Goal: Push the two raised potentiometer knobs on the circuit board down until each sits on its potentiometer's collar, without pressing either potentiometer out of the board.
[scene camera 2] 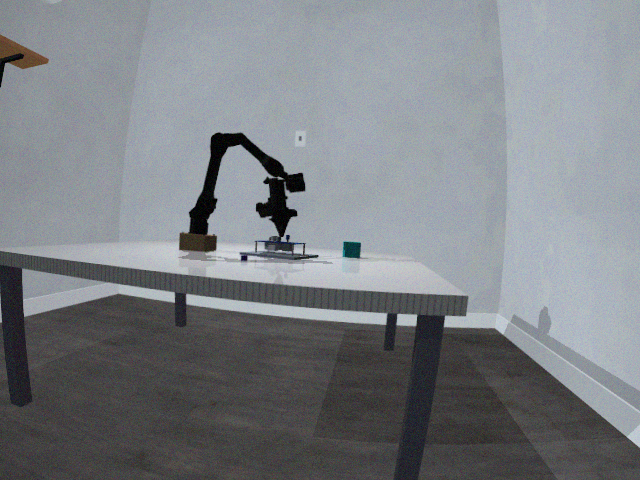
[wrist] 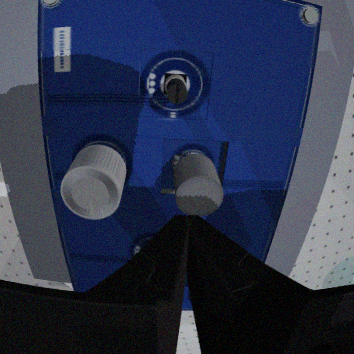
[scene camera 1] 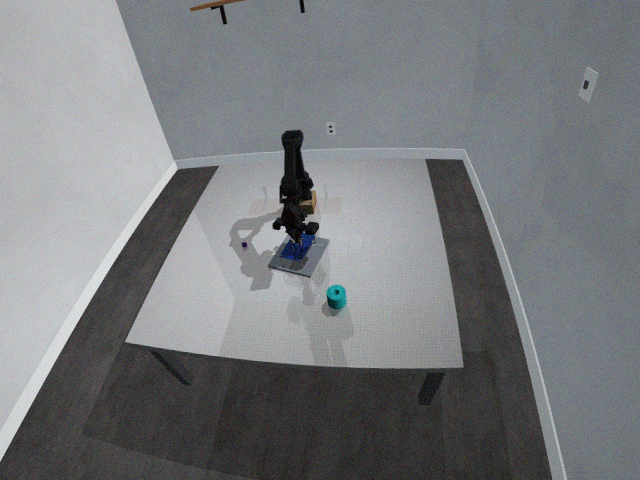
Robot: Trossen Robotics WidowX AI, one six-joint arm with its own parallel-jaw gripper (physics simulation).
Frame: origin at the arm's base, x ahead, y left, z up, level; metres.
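Seen in the pictures: gripper, fingertip midpoint: (scene camera 2: 281,236) (wrist: 185,226) (scene camera 1: 297,242); arm's base at its link origin: (scene camera 2: 197,233) (scene camera 1: 305,196).
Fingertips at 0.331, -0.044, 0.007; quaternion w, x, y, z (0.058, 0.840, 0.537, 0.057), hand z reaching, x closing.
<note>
Offsets run from my fingertips to a thing's top centre, as dx, dy, dz. "pt": to the spot under its first point. Level surfaces: height alone.
The blue circuit board @[pt +0.038, -0.035, -0.018] (scene camera 1: 290,253) (wrist: 250,110) stands on thin posts above a grey base plate (scene camera 1: 316,260) (scene camera 2: 310,256) (wrist: 24,225). In the wrist view, a light ribbed knob @[-0.027, -0.022, +0.003] (wrist: 93,185) stands up at the board's left. A smoother, darker grey knob @[-0.010, +0.009, +0.001] (wrist: 198,187) stands near the middle. How far each sits above its collar is hard to tell. My gripper (scene camera 1: 298,242) (scene camera 2: 281,236) (wrist: 185,226) is shut and empty, pointing down low over the board. Its tips overlap the darker knob's near edge in the wrist view; contact cannot be told. The fingers hide part of the board's near end.
A bare shaft @[-0.043, +0.015, -0.004] (wrist: 176,91) in a round collar stands beyond the knobs. A teal cylinder @[+0.275, +0.131, -0.009] (scene camera 1: 336,297) (scene camera 2: 352,249) stands on the table @[dz -0.069] (scene camera 1: 403,310) (scene camera 2: 129,263). A small dark purple cube @[-0.099, -0.258, -0.054] (scene camera 1: 244,244) (scene camera 2: 243,257) lies beside the plate. A wooden block (scene camera 2: 197,242) is at the arm's base.
</note>
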